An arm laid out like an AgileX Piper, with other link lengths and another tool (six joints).
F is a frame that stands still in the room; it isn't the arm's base.
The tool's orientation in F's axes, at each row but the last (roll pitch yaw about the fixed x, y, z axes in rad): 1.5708 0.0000 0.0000; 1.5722 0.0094 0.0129; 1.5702 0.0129 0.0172; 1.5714 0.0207 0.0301; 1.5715 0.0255 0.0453; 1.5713 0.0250 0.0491; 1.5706 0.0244 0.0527
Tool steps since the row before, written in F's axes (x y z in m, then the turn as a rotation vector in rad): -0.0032 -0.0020 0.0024 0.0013 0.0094 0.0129; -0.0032 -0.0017 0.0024 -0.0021 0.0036 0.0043; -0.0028 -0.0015 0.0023 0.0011 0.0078 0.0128; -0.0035 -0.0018 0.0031 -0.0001 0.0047 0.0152; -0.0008 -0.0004 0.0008 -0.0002 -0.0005 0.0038; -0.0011 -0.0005 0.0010 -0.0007 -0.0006 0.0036; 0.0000 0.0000 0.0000 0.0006 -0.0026 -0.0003
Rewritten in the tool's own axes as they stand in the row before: -0.0032 0.0024 0.0020 0.0013 0.0129 -0.0094; -0.0032 0.0024 0.0017 -0.0021 0.0043 -0.0036; -0.0029 0.0023 0.0015 0.0011 0.0128 -0.0078; -0.0036 0.0030 0.0017 -0.0003 0.0152 -0.0047; -0.0008 0.0008 0.0004 -0.0003 0.0038 0.0005; -0.0011 0.0010 0.0004 -0.0008 0.0036 0.0006; 0.0000 0.0000 0.0000 0.0005 -0.0003 0.0026
